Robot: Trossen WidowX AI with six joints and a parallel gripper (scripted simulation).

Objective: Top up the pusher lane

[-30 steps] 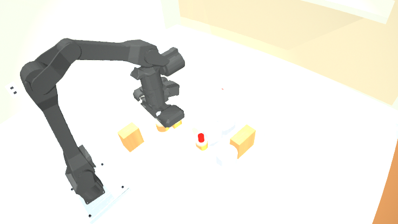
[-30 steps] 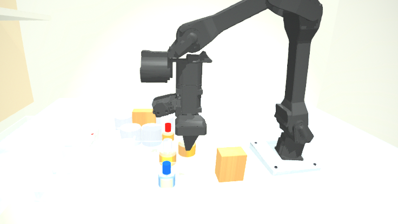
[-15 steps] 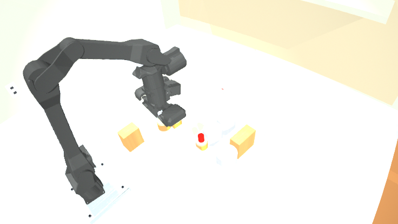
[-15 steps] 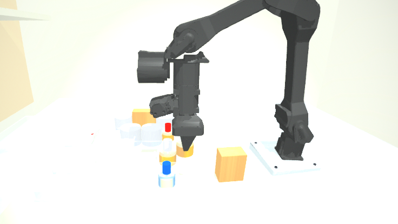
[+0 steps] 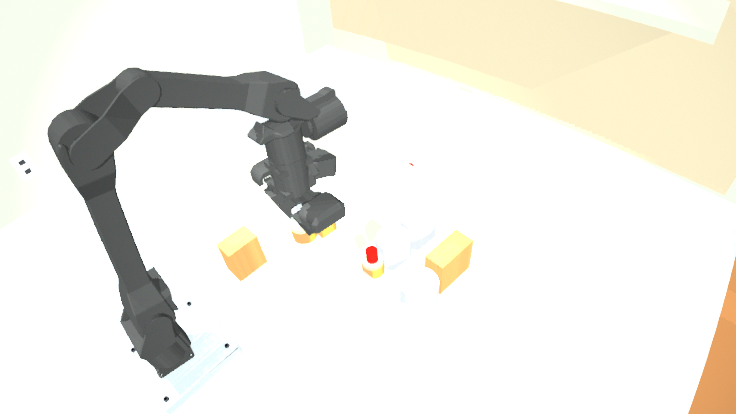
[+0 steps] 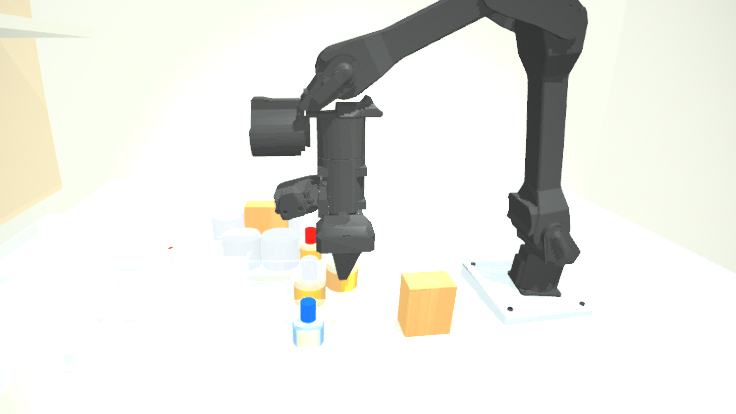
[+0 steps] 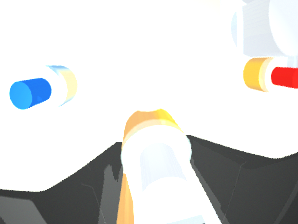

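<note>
The blue-capped jar lies 80 mm to the left of my gripper tip, 40 mm ahead of it and 20 mm below it. Also, from my gripper tip: see-through lane: 200 mm ahead, 40 mm below, 10 mm to the right.
</note>
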